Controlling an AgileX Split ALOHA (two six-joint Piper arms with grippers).
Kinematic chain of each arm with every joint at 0, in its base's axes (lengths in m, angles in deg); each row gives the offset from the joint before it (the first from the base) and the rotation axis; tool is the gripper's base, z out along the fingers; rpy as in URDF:
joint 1: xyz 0 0 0.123 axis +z
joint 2: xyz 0 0 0 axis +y
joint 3: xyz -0.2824 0 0.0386 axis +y
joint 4: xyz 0.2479 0 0.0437 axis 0.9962 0 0.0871
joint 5: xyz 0 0 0 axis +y
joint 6: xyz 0.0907 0 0.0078 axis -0.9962 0 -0.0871
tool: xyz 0 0 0 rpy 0 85 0
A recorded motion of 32 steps. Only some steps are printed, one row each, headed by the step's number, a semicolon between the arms.
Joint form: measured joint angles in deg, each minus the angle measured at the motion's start. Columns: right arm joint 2, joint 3, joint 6, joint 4, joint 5, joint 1; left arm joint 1, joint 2, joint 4, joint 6, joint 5, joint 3.
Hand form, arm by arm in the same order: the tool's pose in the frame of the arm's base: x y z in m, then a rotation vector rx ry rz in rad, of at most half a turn. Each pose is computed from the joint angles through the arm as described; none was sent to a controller.
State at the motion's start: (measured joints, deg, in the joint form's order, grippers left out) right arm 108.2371 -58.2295 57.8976 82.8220 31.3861 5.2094; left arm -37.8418 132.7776 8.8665 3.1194 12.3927 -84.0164
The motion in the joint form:
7: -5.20 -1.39 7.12 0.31 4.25 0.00; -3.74 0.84 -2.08 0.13 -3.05 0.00
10: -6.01 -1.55 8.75 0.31 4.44 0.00; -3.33 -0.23 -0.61 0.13 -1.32 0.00
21: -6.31 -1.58 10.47 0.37 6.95 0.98; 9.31 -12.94 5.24 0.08 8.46 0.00
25: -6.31 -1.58 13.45 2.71 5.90 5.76; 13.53 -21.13 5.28 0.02 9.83 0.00
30: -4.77 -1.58 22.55 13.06 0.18 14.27; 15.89 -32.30 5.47 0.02 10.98 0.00
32: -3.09 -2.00 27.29 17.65 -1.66 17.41; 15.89 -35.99 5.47 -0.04 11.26 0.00
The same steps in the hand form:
7: 0.3591 0.0857 0.1999 -0.0874 2.3215 0.9075; 0.3529 -0.3108 0.0668 0.9610 2.3389 -0.2464
10: 0.3583 0.0859 0.2058 -0.1284 2.2981 0.8946; 0.3547 -0.3069 0.0740 0.9810 2.3382 -0.2198
21: 0.3540 0.0949 0.2091 -0.2090 2.2840 0.9365; 0.4057 -0.2115 0.1685 0.7757 2.3326 -0.0342
25: 0.3473 0.1234 0.2104 -0.3082 2.2599 0.9570; 0.4088 -0.1754 0.2317 0.6460 2.2479 -0.0155
30: 0.3390 0.1703 0.2045 -0.3818 2.2048 0.9467; 0.3876 -0.1466 0.3143 0.5424 2.0950 -0.0127
32: 0.3367 0.1885 0.1970 -0.4172 2.1921 0.9384; 0.3752 -0.1415 0.3402 0.5236 2.0387 -0.0193

